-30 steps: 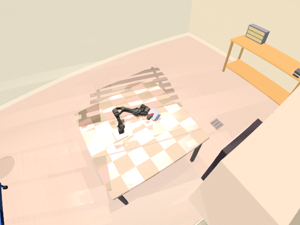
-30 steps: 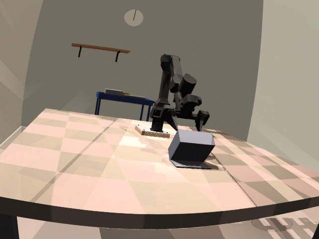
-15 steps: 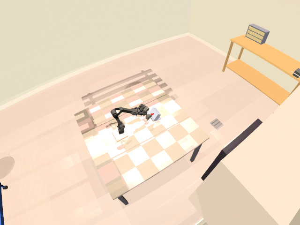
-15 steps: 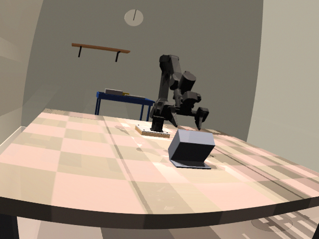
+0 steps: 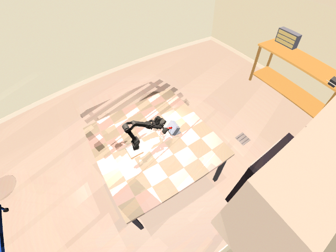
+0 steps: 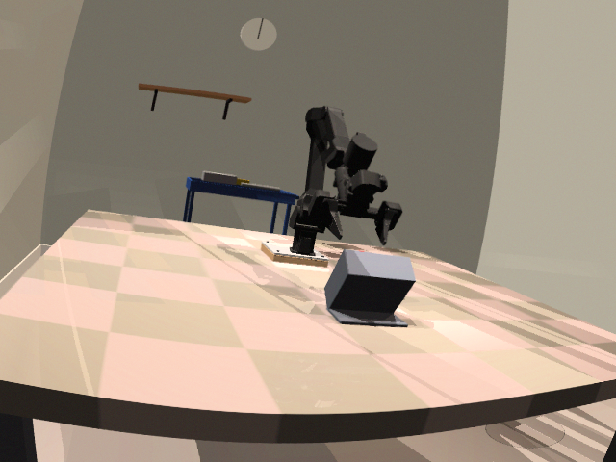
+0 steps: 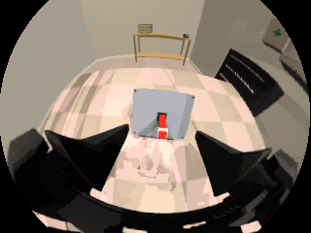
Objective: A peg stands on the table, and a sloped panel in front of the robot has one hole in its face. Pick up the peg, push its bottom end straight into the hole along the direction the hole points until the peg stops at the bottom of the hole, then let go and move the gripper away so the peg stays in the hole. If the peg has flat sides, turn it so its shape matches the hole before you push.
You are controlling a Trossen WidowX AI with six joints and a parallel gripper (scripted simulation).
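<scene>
My gripper tip is 4 cm above the red peg and 2 cm short of it. From my gripper tip the other things lie so: sloped panel: 7 cm below, 7 cm ahead, 1 cm to the left.
</scene>
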